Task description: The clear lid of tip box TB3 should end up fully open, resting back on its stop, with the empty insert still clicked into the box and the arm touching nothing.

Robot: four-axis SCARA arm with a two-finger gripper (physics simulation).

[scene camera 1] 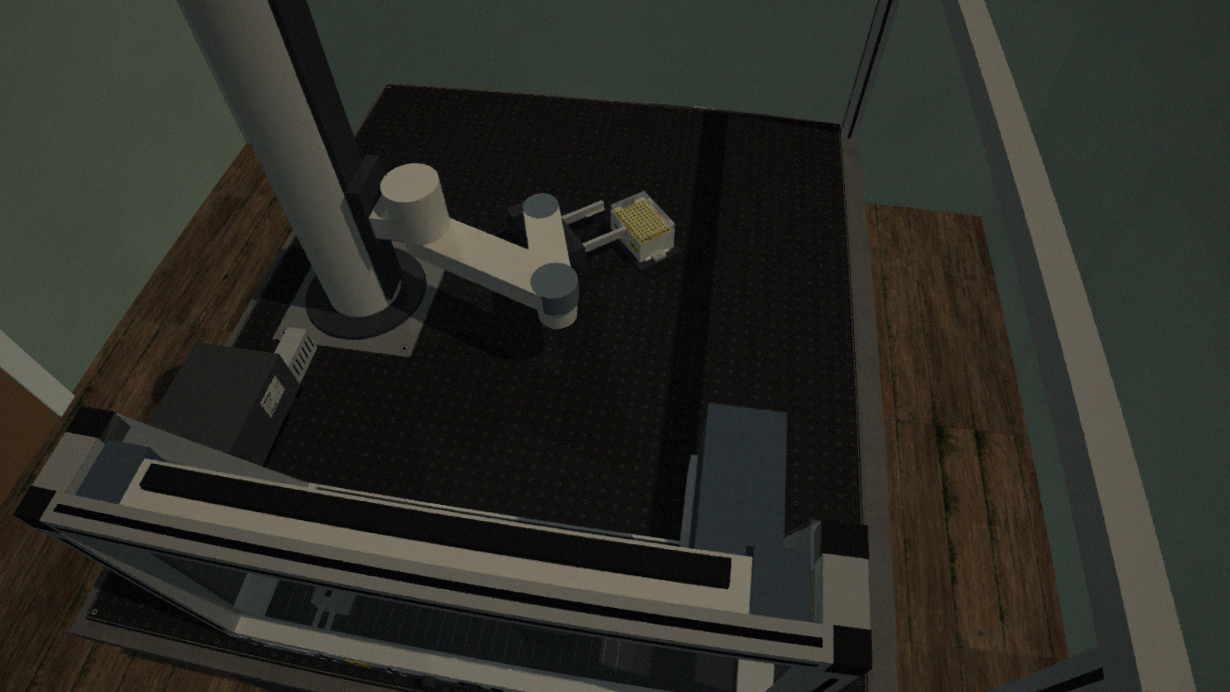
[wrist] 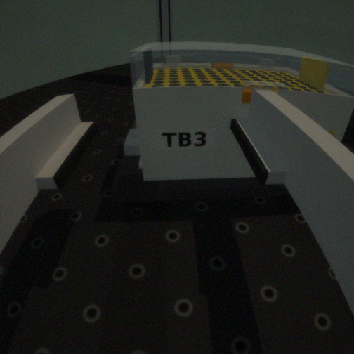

Scene:
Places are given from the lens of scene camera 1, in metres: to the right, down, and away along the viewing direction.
clear lid [scene camera 1: 639, 214]: 0.05, -0.28, 1.46
dark grey control box [scene camera 1: 214, 399]: -0.68, 0.09, 1.15

